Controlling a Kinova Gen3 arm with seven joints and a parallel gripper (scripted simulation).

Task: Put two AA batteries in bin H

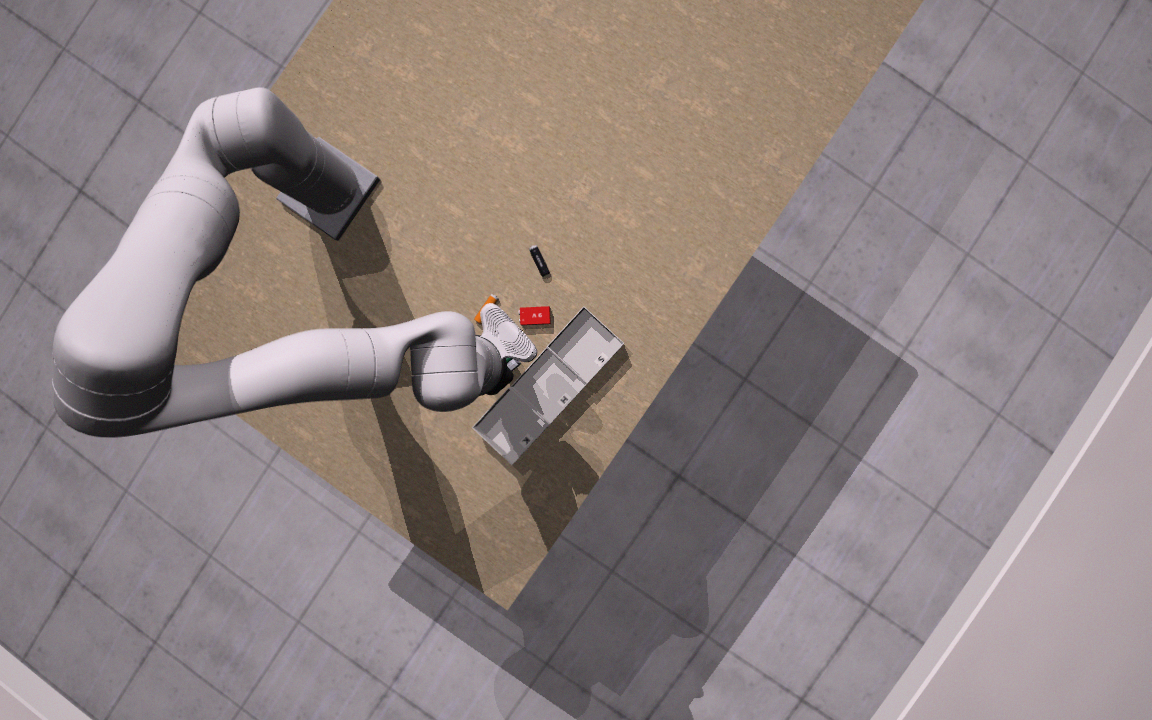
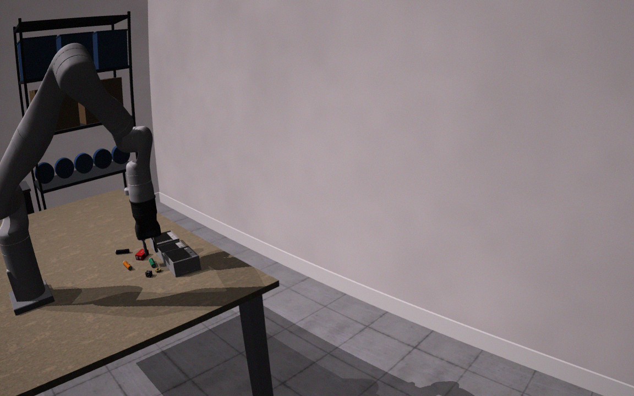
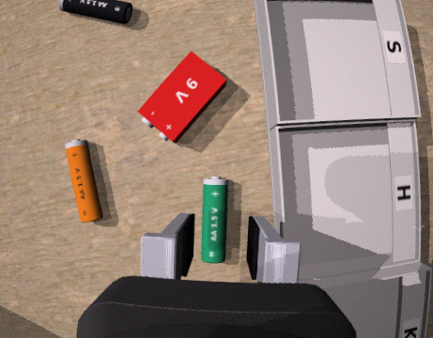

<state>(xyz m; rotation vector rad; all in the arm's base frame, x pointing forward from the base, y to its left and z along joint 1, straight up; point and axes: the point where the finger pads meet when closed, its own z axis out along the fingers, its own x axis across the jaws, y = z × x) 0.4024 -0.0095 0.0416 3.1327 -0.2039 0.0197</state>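
My gripper is now 5 cm above the green AA battery. From my hand the other things lie so: red 9 V battery: 2 cm behind, 7 cm to the left, 5 cm below; bin row: 7 cm ahead, 1 cm to the left, 4 cm below; yellow nut: 5 cm to the right, 6 cm below.
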